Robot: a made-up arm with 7 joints. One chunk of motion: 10 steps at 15 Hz.
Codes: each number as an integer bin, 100 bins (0 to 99) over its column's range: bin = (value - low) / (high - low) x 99, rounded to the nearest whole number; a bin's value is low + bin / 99 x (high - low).
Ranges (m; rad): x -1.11..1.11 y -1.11..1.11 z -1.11..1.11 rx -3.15..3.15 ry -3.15..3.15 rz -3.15..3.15
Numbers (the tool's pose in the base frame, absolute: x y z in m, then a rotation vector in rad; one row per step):
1: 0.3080 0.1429 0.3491 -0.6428 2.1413 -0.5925
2: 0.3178 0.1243 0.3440 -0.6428 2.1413 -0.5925
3: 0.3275 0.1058 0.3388 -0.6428 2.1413 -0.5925
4: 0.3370 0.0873 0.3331 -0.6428 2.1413 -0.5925
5: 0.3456 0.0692 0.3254 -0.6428 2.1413 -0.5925
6: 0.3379 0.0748 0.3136 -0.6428 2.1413 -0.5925
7: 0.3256 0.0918 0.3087 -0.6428 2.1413 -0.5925
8: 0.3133 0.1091 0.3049 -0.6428 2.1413 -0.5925
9: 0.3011 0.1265 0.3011 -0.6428 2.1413 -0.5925
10: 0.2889 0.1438 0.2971 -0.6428 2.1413 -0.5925
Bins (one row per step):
1: 63 56 65 39 83 40
2: 64 55 65 39 83 40
3: 64 54 65 39 83 40
4: 65 53 64 39 83 40
5: 65 53 64 39 83 40
6: 65 53 63 39 83 40
7: 64 54 63 39 83 40
8: 63 54 63 39 83 40
9: 63 55 63 39 83 40
10: 62 56 63 39 83 40

